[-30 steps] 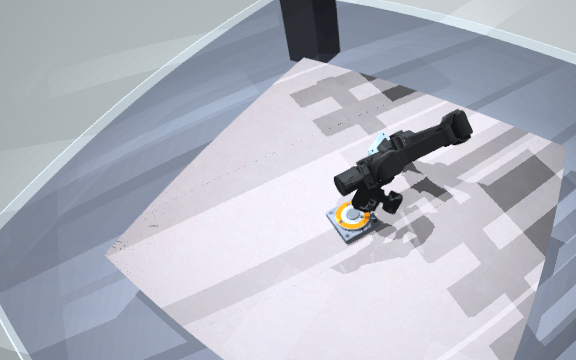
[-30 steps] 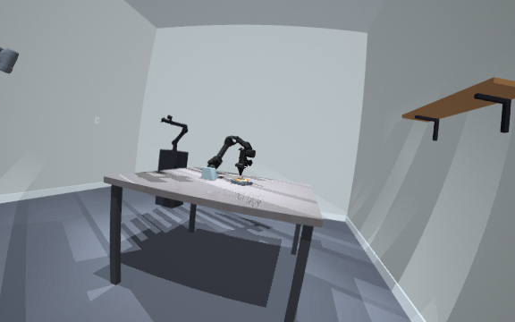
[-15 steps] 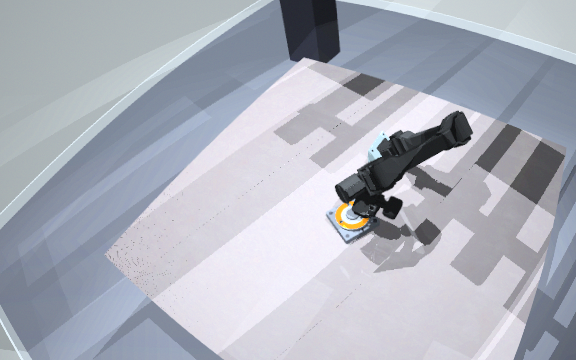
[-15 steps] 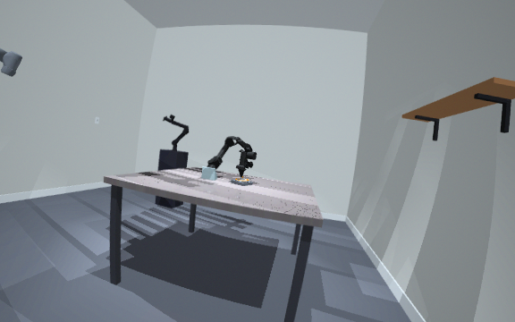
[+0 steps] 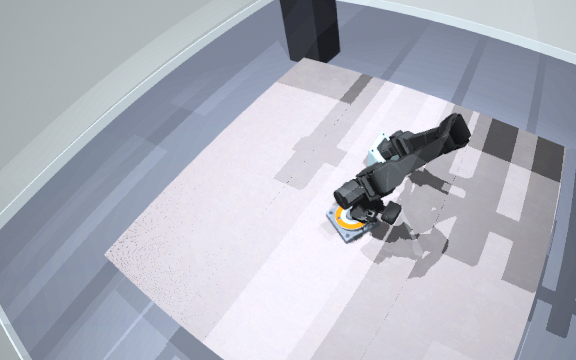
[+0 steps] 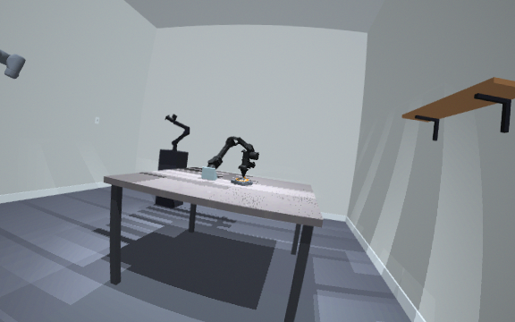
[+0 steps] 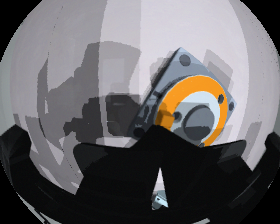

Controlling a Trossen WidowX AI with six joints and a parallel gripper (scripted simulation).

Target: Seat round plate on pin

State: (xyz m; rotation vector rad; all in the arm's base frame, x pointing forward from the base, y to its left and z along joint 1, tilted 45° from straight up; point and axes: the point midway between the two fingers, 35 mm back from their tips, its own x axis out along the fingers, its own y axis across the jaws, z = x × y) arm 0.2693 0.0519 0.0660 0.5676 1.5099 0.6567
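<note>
My gripper tip is 1 cm short of the round plate, 3 cm to the left of it and 1 cm above it.
</note>
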